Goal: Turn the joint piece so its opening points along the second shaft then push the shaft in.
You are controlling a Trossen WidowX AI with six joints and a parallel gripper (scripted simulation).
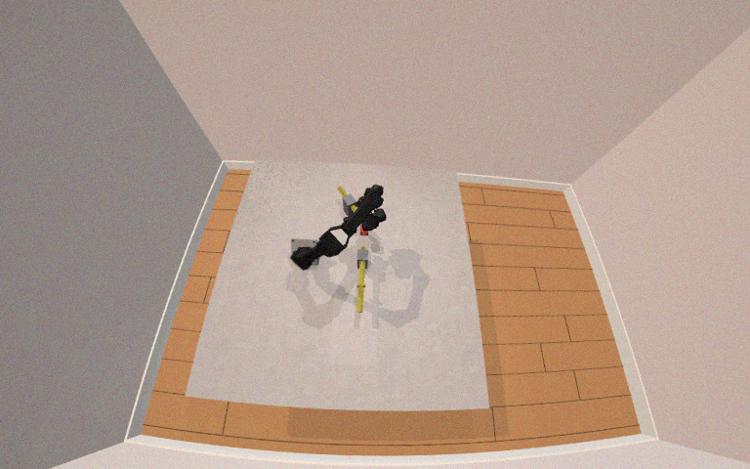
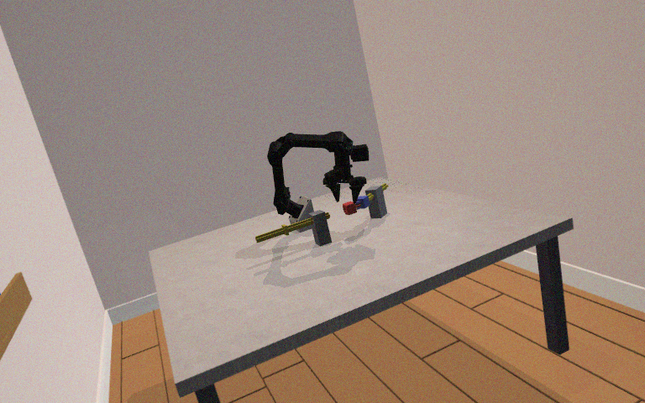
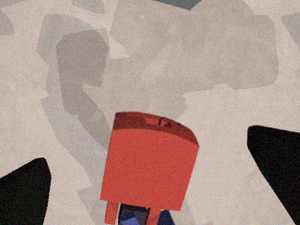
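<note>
Now: the red square joint piece 2 cm to the left of my gripper tip and 3 cm below it.
</note>
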